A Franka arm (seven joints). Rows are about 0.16 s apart.
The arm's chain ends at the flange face. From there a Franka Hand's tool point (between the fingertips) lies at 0.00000 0.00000 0.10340 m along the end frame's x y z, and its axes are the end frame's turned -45 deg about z.
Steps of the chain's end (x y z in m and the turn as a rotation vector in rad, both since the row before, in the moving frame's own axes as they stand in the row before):
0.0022, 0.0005, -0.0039, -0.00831, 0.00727, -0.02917
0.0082, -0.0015, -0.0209, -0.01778, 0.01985, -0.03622
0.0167, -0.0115, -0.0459, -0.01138, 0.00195, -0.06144
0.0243, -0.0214, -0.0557, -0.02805, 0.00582, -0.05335
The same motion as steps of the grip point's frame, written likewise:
0.0011, 0.0030, -0.0039, -0.01102, -0.00074, -0.02917
0.0071, 0.0075, -0.0209, -0.02661, 0.00146, -0.03622
0.0193, 0.0047, -0.0459, -0.00943, -0.00667, -0.06144
0.0308, 0.0046, -0.0557, -0.02395, -0.01572, -0.05335

